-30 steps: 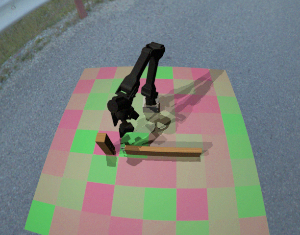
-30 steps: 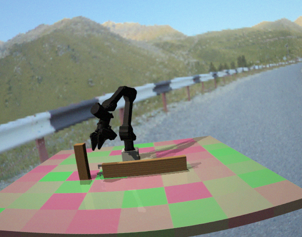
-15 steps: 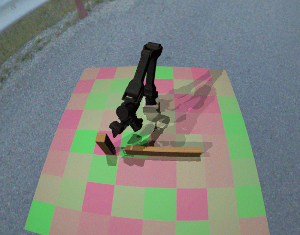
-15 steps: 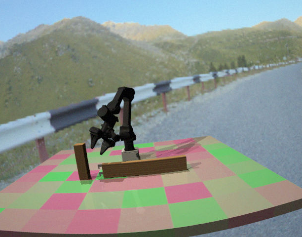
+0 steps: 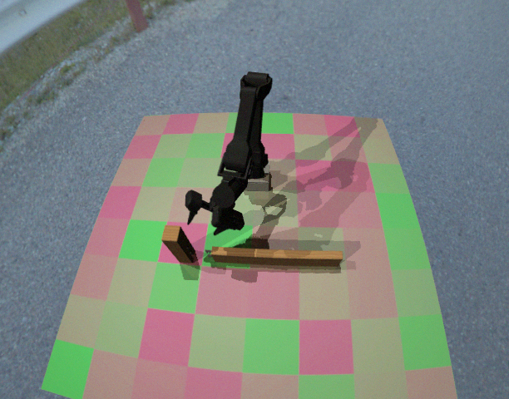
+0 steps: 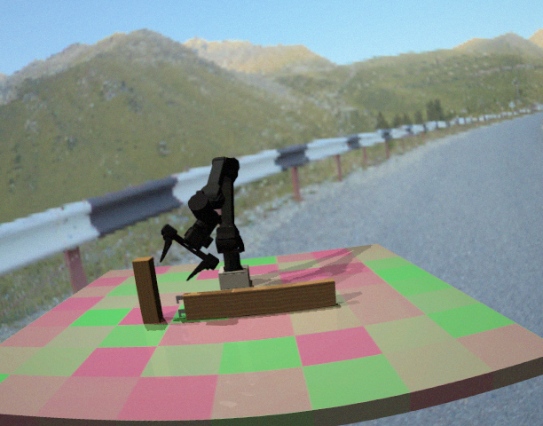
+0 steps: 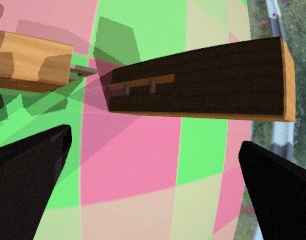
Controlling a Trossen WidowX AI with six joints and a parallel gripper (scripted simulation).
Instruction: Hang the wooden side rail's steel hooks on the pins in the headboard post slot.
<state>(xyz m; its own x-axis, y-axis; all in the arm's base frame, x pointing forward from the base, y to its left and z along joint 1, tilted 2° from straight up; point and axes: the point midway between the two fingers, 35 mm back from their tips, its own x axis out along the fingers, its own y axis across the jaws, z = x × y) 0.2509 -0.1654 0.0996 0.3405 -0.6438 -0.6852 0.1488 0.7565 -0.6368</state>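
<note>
Now: the headboard post 3 cm ahead of my gripper tip, 8 cm to the right of it and 5 cm below it.
</note>
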